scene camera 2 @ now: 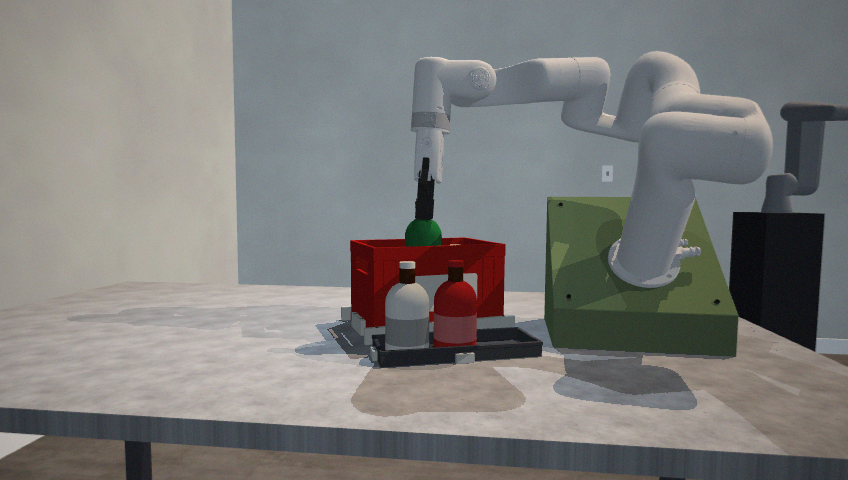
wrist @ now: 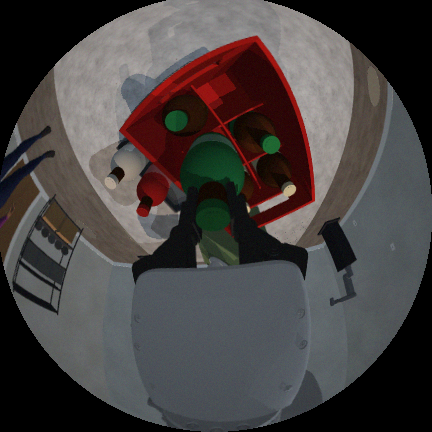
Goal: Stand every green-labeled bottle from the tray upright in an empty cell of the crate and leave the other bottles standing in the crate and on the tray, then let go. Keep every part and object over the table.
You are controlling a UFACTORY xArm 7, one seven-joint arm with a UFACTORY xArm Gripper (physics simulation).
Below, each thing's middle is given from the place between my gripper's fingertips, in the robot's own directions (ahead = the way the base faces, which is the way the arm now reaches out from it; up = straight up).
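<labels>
The red bottle (scene camera 2: 455,302) is 14 cm below my hand, and it sits 6 cm behind the hand and 15 cm to the left of it. As for the white bottle (scene camera 2: 407,303), I find it 14 cm below my hand, 2 cm ahead of it and 17 cm to the left of it.
</labels>
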